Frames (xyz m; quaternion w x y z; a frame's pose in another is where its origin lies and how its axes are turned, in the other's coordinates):
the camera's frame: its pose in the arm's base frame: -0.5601 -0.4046 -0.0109 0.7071 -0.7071 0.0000 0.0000
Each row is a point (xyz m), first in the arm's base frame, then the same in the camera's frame.
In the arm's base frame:
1: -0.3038 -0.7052 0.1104
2: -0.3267 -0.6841 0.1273
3: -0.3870 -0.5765 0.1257
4: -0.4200 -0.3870 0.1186
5: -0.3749 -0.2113 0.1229
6: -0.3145 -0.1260 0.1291
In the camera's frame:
1: 0.2563 -0.1213 -0.3006
2: 0.2334 -0.1382 -0.2795
3: 0.1731 -0.1366 -0.1719
4: 0.1401 -0.1295 0.0176
5: 0.1852 -0.1338 0.1933
6: 0.2456 -0.1400 0.2786

